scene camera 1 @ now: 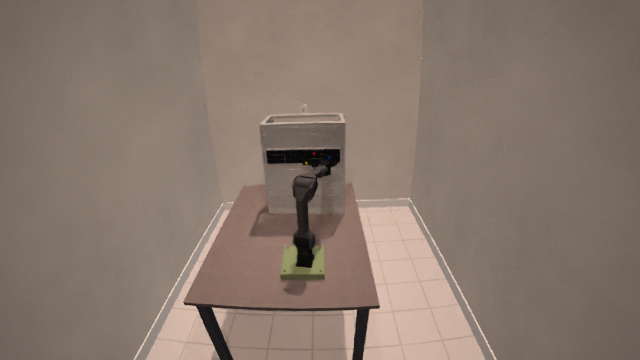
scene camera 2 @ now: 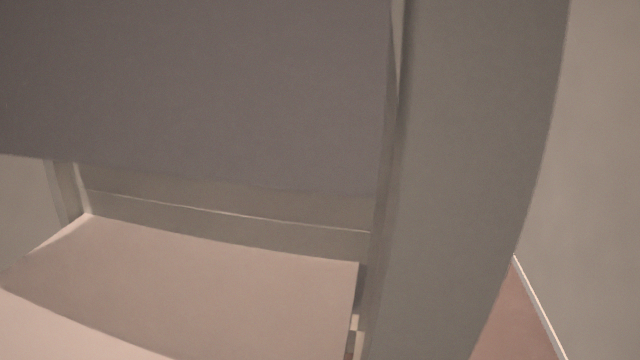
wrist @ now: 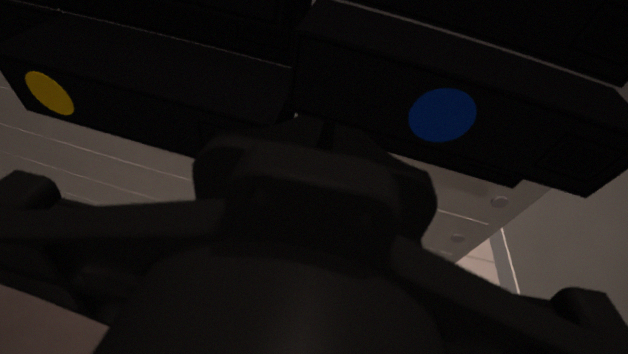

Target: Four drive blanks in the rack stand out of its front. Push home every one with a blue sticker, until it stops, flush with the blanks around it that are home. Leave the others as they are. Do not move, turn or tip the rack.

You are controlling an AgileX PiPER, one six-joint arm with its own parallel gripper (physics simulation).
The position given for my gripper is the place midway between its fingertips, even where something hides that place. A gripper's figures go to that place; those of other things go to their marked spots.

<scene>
My gripper (wrist: 328,125): 0.13 m from the lens. A grey rack (wrist: 499,109): 0.10 m from the lens.
</scene>
